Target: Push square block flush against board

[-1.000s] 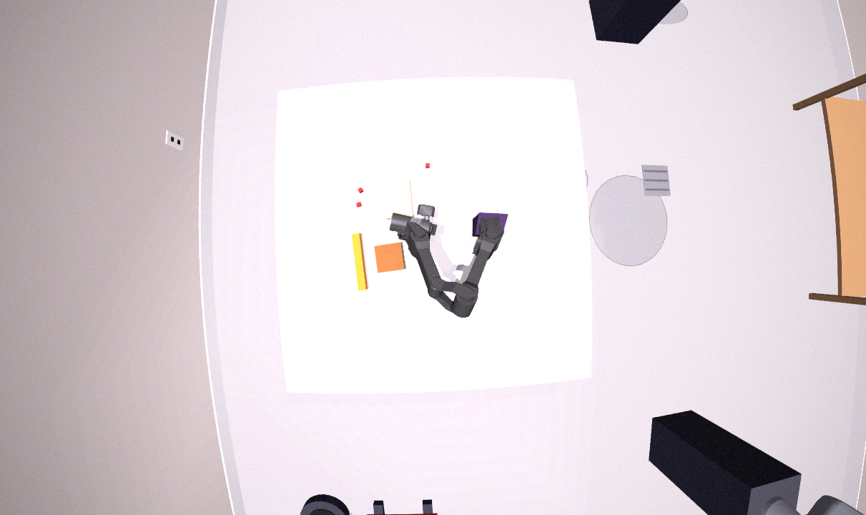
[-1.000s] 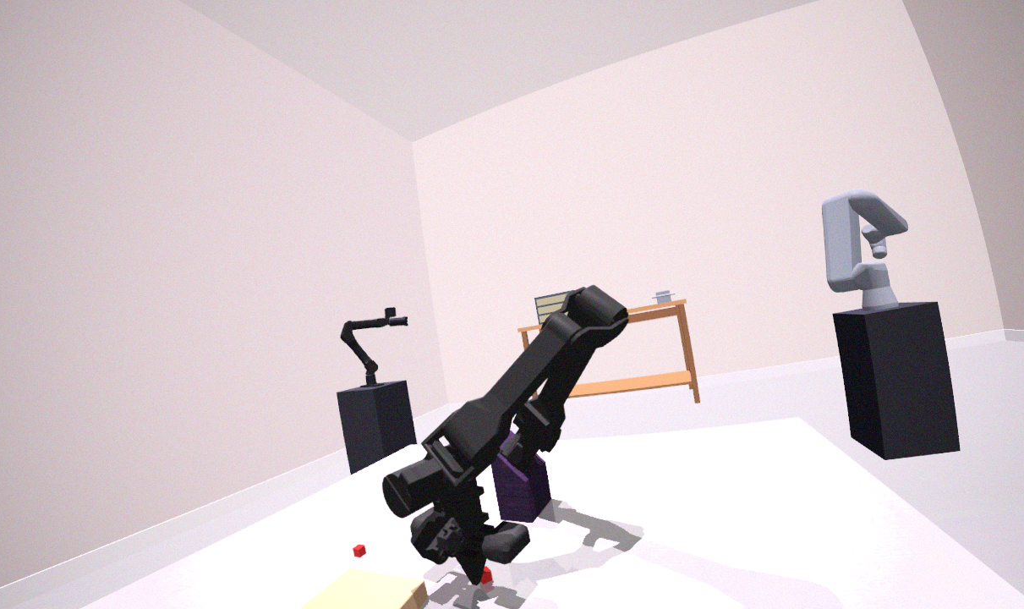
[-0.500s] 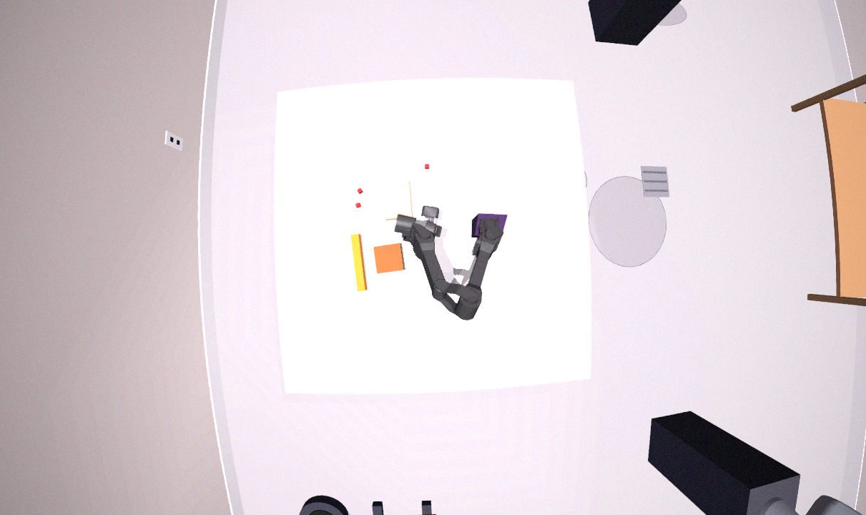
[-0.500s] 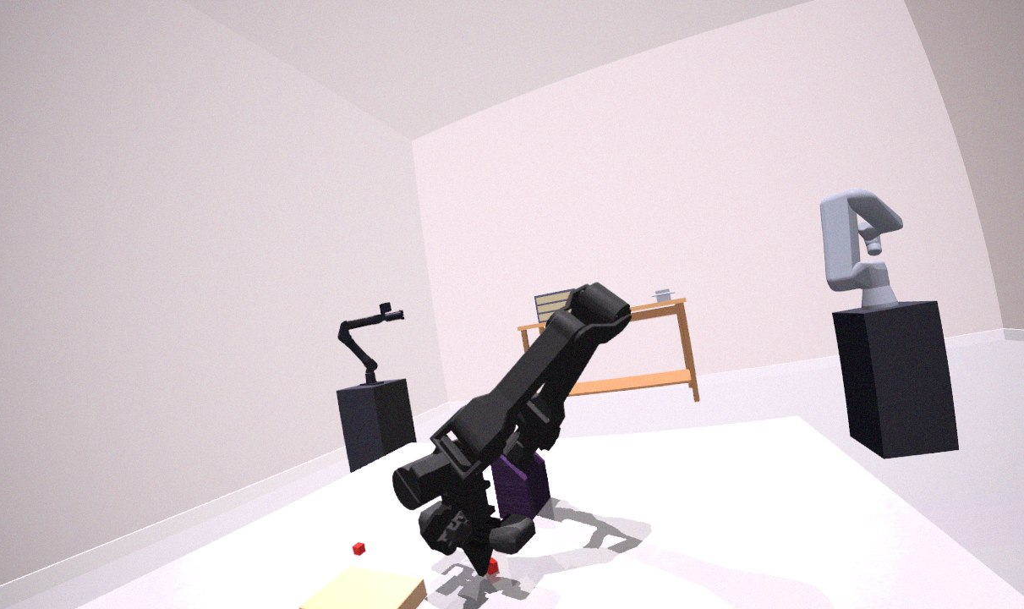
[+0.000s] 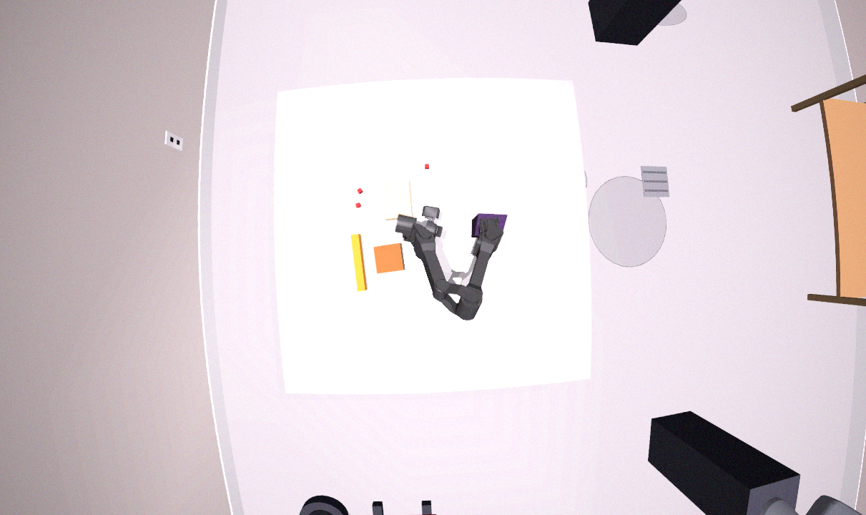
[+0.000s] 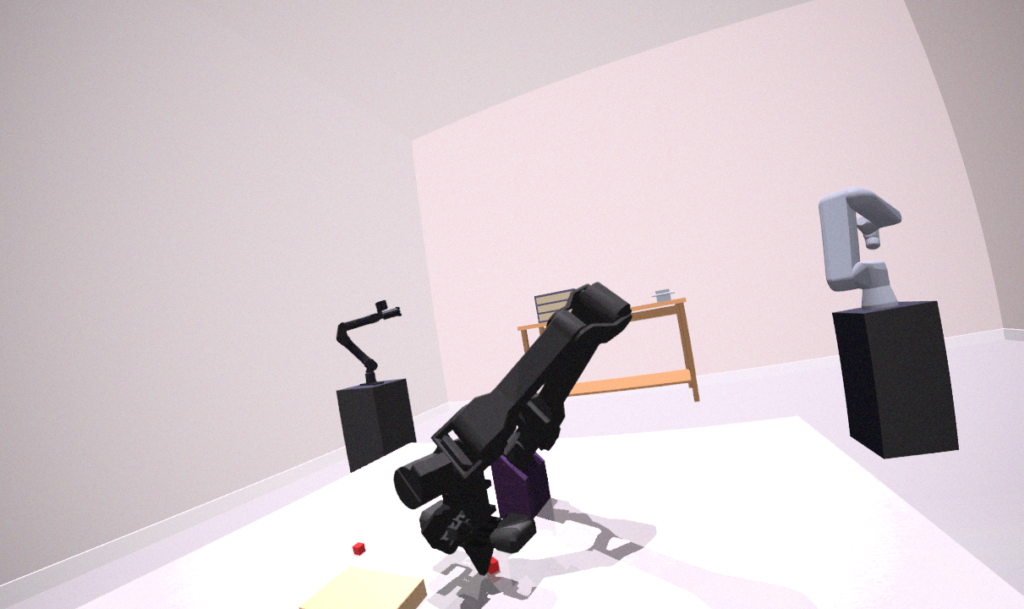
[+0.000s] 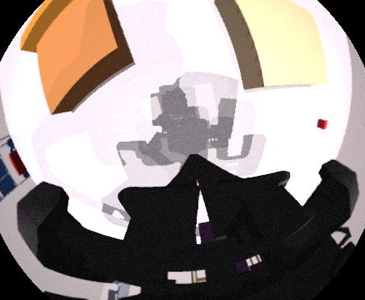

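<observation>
The orange square block is 16 cm ahead of my gripper tip, 9 cm to the left of it and 1 cm above it. Round my gripper tip: long orange band 27 cm ahead, 10 cm to the left, 1 cm above; then pale yellow flat rectangle 14 cm to the right, 11 cm ahead, 1 cm above.
</observation>
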